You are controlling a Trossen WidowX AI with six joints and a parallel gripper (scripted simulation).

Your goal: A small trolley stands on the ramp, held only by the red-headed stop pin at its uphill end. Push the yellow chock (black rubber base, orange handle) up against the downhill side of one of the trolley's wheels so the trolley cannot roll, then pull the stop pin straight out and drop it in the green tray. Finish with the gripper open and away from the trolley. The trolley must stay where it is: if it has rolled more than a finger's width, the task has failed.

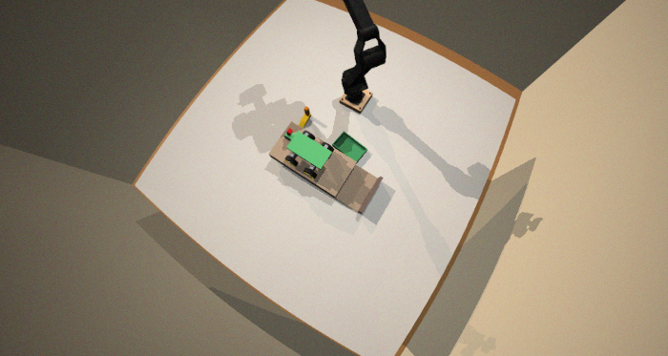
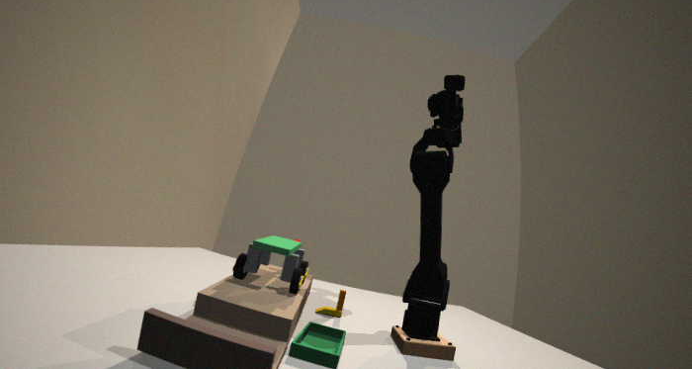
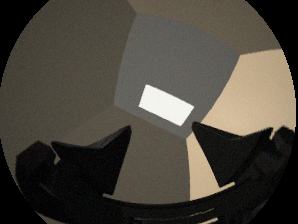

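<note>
The yellow chock lies 760 mm below my gripper tip, 280 mm ahead of it and 20 mm to the left of it. Also, from my gripper tip: brown ramp 740 mm below, 420 mm ahead, 150 mm to the left; trolley 670 mm below, 420 mm ahead, 140 mm to the left; red-headed stop pin 650 mm below, 390 mm ahead, 40 mm to the left.
</note>
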